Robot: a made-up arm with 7 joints.
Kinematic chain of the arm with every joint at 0, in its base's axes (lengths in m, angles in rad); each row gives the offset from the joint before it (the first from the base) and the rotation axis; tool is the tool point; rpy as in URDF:
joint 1: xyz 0 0 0.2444 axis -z
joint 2: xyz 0 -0.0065 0.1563 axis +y
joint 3: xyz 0 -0.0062 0.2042 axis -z
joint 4: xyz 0 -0.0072 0.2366 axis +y
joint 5: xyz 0 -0.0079 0.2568 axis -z
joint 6: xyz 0 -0.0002 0.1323 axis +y
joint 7: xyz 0 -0.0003 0.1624 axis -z
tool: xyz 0 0 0 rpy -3.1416 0 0
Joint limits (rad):
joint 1: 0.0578..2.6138
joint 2: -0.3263..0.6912
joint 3: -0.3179..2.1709
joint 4: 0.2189..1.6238
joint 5: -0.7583..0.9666
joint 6: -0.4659..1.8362
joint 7: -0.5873..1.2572
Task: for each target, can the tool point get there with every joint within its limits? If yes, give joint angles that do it. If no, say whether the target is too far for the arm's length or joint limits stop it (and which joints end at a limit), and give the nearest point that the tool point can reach.
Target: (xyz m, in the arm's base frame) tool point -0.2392 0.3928 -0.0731
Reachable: no: joint limits stop it (at a limit: joint 1, joint 2, joint 4) | nearest point -0.4833 0.1334 0.4494 | short by 0.632 m
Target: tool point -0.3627 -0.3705 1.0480
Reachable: yes | joints 1.8642 0.0027 0.4283 1.1796 0.3685 0.0190 0.3340
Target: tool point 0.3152 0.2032 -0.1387
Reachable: no: joint limits stop it (at a limit: joint 1, joint 2, joint 3, joint 4) | nearest point 0.5023 0.0955 0.3382 | short by 0.524 m
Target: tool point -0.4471 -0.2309 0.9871
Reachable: yes | joints 1.9868 -0.0978 0.5844 1.3404 -0.4241 0.1453 0.4232
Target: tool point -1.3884 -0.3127 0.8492
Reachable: no: too far | nearest point -0.7916 -0.2173 0.7922 | short by 0.607 m
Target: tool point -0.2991 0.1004 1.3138
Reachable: yes | joints 1.3423 -0.2022 1.4695 0.4517 -0.5323 0.1302 0.3704
